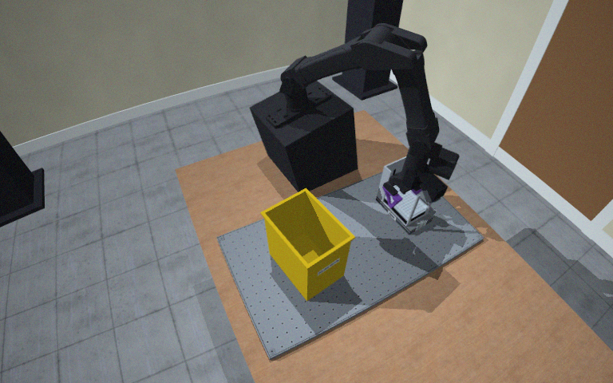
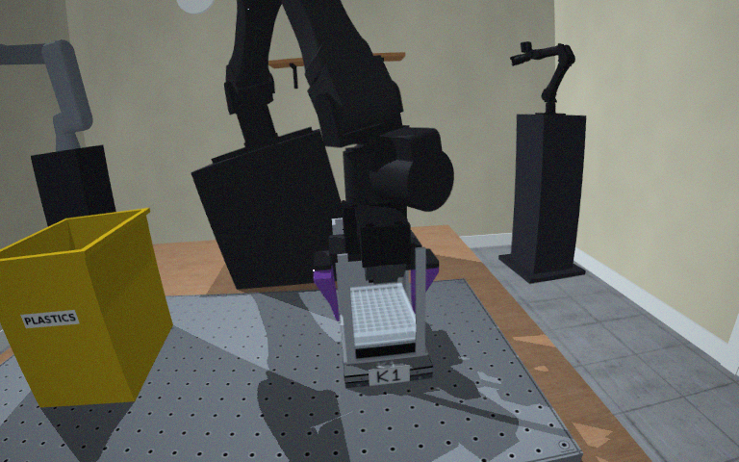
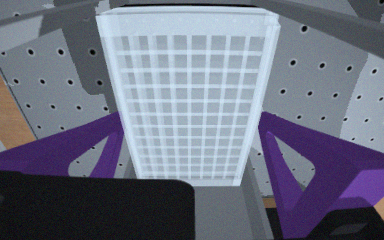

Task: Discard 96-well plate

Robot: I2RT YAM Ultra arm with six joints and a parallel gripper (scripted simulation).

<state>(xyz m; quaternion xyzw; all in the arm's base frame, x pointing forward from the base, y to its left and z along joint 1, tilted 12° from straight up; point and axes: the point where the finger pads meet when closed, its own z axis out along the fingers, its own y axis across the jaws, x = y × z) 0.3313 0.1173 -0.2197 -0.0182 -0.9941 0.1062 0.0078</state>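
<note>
Now: hand 1 cm above the black plate. Round my hand: yellow plastics bin W1 (35 cm to the right, 5 cm above, 1 cm ahead).
</note>
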